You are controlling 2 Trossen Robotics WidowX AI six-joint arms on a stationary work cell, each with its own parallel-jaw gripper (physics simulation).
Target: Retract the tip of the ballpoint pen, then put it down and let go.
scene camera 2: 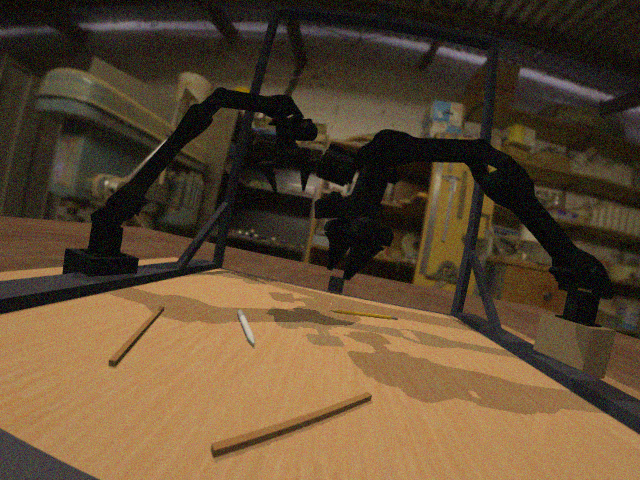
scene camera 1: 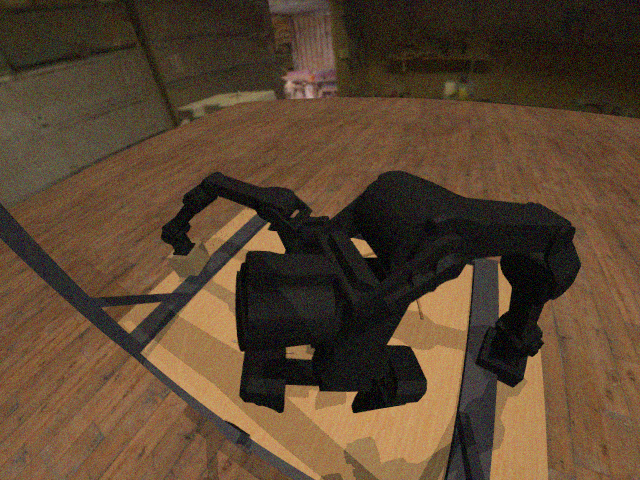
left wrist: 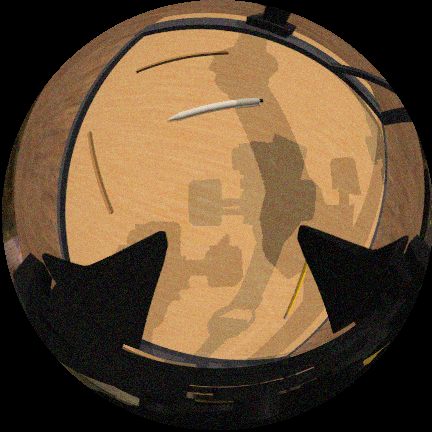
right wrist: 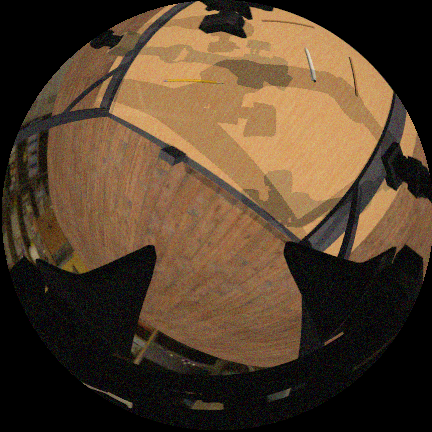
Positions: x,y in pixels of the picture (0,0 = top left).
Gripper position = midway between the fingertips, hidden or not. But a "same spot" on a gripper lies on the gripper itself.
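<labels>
My right gripper: out of frame in the left wrist view. The gripper visible in scene camera 2 [290,192], scene camera 1, right wrist view. Same spot on my right gripper: [right wrist: 338,293] and [scene camera 1: 371,380].
</labels>
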